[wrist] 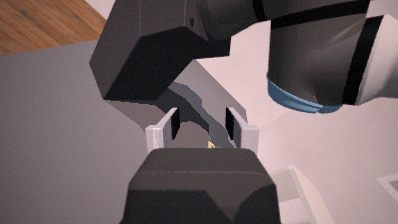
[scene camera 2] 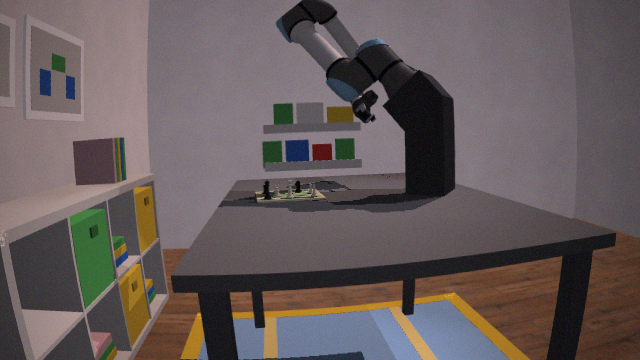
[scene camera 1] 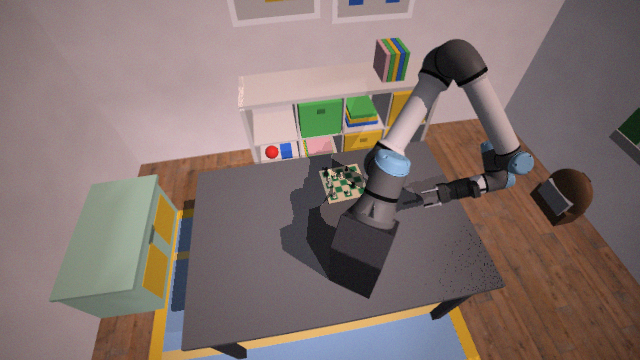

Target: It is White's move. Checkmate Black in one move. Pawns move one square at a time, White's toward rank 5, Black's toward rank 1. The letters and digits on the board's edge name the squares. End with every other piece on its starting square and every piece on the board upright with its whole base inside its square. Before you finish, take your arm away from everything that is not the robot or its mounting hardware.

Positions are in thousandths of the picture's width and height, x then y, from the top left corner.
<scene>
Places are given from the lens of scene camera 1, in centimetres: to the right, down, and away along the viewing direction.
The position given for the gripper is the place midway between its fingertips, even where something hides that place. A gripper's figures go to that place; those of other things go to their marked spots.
gripper (scene camera 1: 660,554): 40, 8, 111
chessboard (scene camera 1: 532,518): 11, 3, 149
</scene>
